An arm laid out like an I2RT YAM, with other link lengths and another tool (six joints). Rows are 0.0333 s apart.
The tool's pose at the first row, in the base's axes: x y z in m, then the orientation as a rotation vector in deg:
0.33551, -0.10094, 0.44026, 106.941, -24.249, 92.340
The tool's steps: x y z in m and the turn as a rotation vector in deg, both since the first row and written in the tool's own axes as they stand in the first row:
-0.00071, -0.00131, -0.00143, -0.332, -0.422, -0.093
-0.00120, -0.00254, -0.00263, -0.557, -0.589, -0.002
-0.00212, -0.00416, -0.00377, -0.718, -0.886, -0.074
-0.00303, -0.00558, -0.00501, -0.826, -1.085, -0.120
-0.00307, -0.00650, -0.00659, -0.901, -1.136, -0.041
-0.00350, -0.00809, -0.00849, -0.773, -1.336, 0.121
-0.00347, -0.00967, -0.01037, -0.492, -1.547, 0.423
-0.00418, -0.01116, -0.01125, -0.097, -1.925, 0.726
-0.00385, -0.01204, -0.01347, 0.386, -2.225, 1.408
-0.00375, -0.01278, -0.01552, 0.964, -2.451, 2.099
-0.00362, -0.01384, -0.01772, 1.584, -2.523, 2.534
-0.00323, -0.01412, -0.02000, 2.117, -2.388, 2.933
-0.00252, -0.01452, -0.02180, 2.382, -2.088, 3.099
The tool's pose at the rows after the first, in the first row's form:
0.33508, -0.09915, 0.43933, 107.059, -24.581, 91.748
0.33481, -0.09753, 0.43861, 107.044, -24.907, 91.551
0.33475, -0.09573, 0.43738, 107.179, -25.080, 91.165
0.33448, -0.09401, 0.43621, 107.269, -25.198, 90.908
0.33383, -0.09231, 0.43603, 107.263, -25.353, 90.878
0.33326, -0.08997, 0.43533, 107.544, -25.508, 90.871
0.33280, -0.08757, 0.43506, 107.958, -25.696, 91.021
0.33289, -0.08600, 0.43405, 108.604, -25.875, 91.080
0.33180, -0.08386, 0.43428, 109.274, -26.337, 91.496
0.33070, -0.08198, 0.43430, 109.951, -26.709, 92.029
0.32969, -0.07975, 0.43428, 110.509, -26.725, 92.554
0.32820, -0.07801, 0.43471, 110.816, -26.678, 93.198
0.32721, -0.07645, 0.43540, 110.761, -26.520, 93.707

